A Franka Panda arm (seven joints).
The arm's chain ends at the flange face. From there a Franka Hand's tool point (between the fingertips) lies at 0.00 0.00 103.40 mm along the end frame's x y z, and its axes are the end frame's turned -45 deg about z.
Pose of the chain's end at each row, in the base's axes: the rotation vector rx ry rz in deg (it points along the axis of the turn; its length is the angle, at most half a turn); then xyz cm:
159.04 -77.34 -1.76 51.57 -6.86 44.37
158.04 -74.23 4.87 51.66 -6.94 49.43
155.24 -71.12 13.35 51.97 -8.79 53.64
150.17 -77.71 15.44 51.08 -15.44 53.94
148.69 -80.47 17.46 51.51 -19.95 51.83
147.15 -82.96 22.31 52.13 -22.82 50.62
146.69 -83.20 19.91 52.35 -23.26 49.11
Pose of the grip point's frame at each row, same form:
177.18 -10.63 -3.50 51.14 -7.28 34.05
173.66 -8.07 1.38 51.77 -8.05 39.15
168.25 -6.21 7.23 52.77 -10.88 43.54
165.77 -14.10 8.32 51.89 -17.92 43.93
165.02 -17.12 10.23 52.50 -22.52 41.86
163.51 -19.83 14.75 53.61 -25.62 40.78
163.73 -20.28 12.33 53.53 -26.02 39.22

